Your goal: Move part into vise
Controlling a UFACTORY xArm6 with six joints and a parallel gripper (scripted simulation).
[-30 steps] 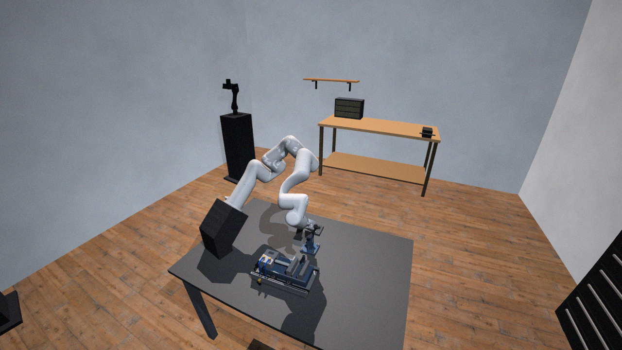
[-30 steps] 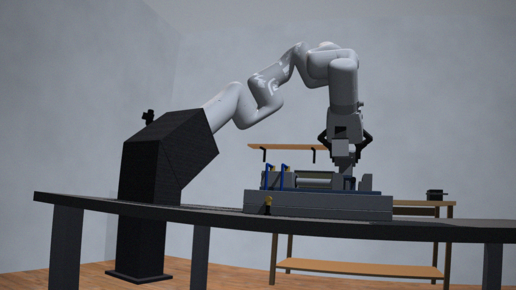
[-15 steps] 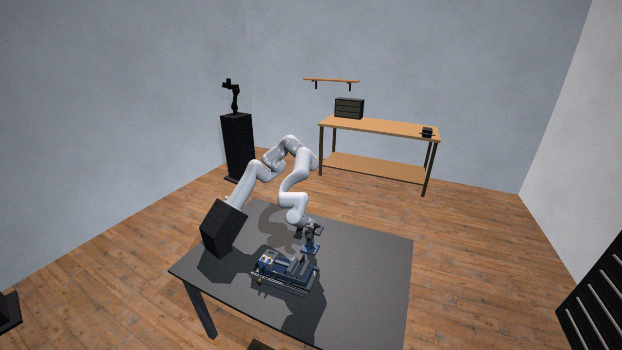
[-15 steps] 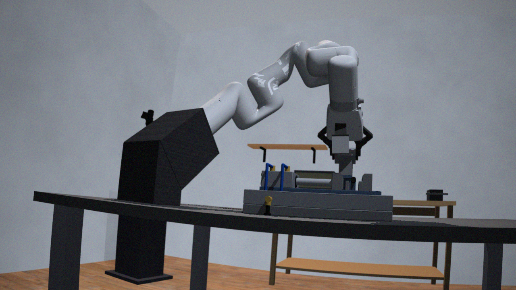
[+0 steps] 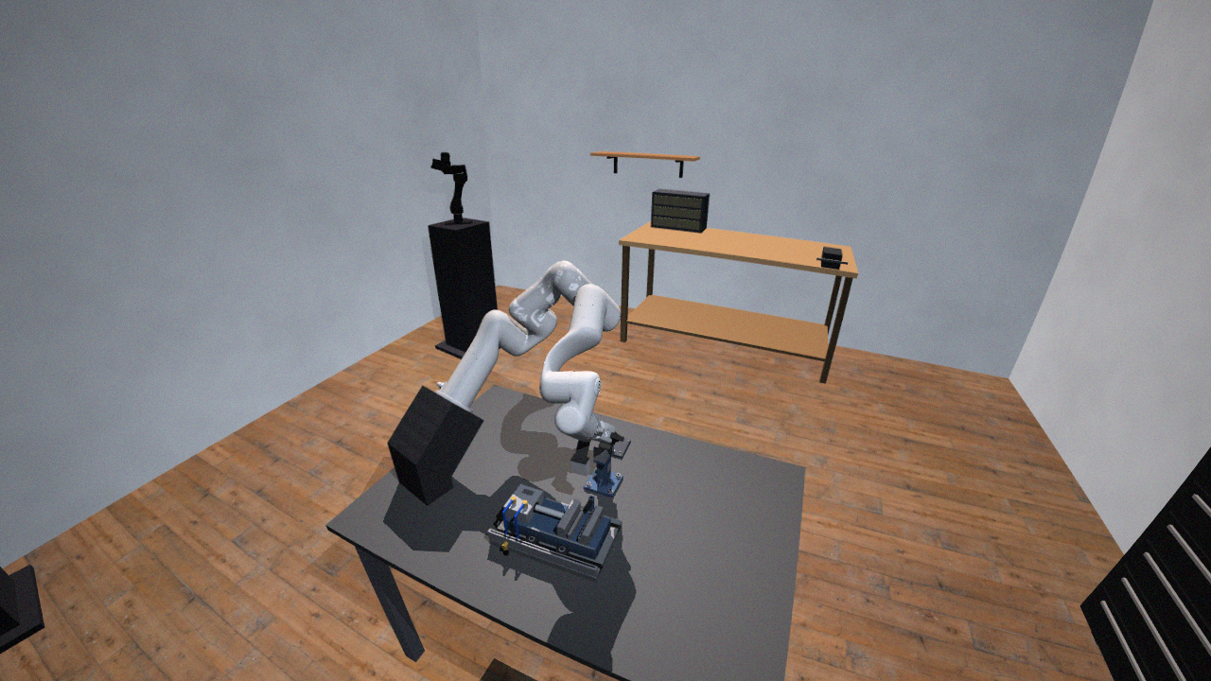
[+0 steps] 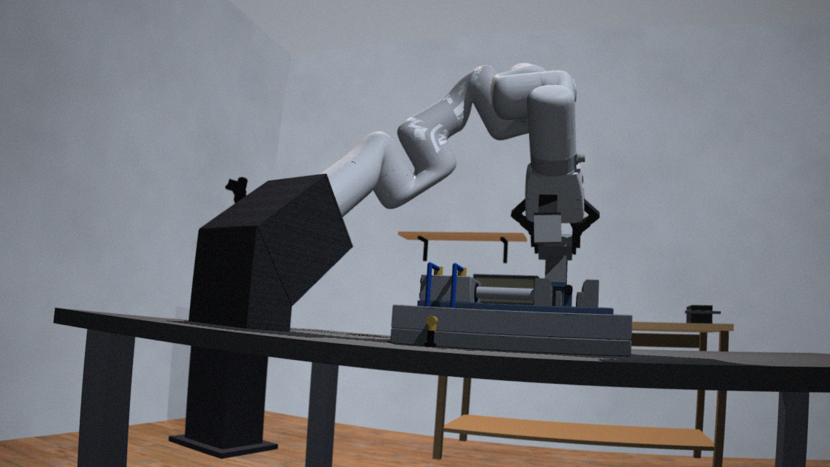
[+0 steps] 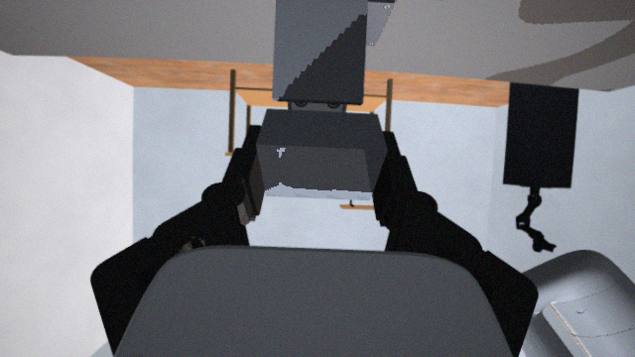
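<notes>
My hand is 10 mm to the right of the part and 10 mm above it. From my hand the other things lie so: moving jaw 210 mm to the right, 110 mm below, 40 mm ahead; work stop 160 mm to the right, 100 mm below, 60 mm ahead; fixed jaw 200 mm to the right, 110 mm below, 100 mm ahead.
</notes>
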